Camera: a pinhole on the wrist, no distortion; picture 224 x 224 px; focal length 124.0 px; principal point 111.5 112.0 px. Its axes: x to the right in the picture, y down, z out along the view. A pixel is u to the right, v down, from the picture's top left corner.
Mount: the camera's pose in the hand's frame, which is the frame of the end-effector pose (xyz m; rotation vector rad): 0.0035 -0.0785 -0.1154 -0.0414 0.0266 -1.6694
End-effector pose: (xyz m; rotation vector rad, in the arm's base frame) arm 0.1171 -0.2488 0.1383 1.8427 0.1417 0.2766
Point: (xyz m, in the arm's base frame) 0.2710 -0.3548 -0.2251
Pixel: 196.5 142.5
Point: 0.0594 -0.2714 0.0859
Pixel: 84.6 37.4
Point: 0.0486 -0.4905 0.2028
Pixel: 30.6 49.0
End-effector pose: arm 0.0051 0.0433 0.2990 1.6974 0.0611 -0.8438
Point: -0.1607 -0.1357 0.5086
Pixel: 33.2 34.1
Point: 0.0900 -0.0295 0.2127
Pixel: 43.9 213.9
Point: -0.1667 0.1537 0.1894
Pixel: outside the picture
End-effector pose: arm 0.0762 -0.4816 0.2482 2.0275 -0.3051 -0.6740
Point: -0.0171 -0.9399 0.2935
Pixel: 20.4 128.1
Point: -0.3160 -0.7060 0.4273
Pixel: 24.6 14.5
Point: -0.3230 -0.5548 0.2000
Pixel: 104.8 19.7
